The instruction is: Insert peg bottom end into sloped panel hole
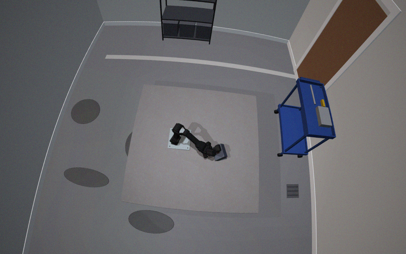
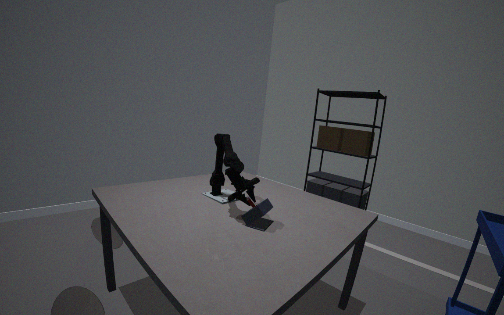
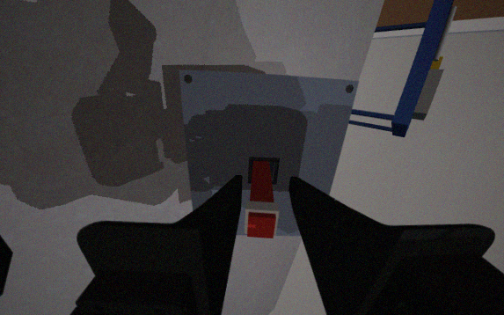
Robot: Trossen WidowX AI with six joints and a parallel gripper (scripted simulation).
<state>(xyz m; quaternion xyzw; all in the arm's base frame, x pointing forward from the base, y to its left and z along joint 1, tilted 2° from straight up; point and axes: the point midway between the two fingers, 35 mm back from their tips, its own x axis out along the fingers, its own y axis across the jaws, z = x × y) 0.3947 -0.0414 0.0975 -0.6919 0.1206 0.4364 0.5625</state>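
The red square peg is 10 mm behind my gripper tip, 10 mm to the right of it and 10 mm above it. From my gripper tip the other things lie so: sloped grey panel 30 mm ahead, 10 mm to the left, 30 mm below.
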